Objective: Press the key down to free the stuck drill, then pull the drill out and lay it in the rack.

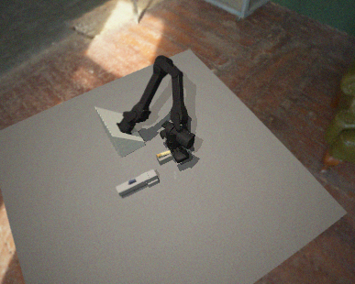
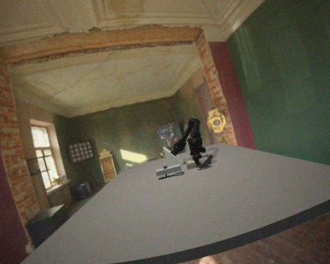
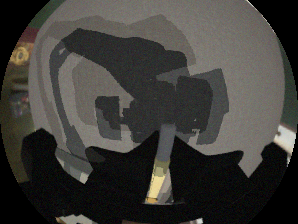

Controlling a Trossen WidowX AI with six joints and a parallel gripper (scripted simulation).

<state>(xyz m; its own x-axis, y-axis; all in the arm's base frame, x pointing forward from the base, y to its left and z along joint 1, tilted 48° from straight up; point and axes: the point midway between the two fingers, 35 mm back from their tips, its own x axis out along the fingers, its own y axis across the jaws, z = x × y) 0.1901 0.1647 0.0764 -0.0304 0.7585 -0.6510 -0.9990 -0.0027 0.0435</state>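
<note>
My gripper tip is now 4 cm to the left of the drill and 4 cm below it. Also, from my gripper tip: light grey fixture block: 22 cm to the right, 6 cm ahead, 3 cm above; then blue key: 25 cm to the right, 6 cm ahead, 4 cm above.
</note>
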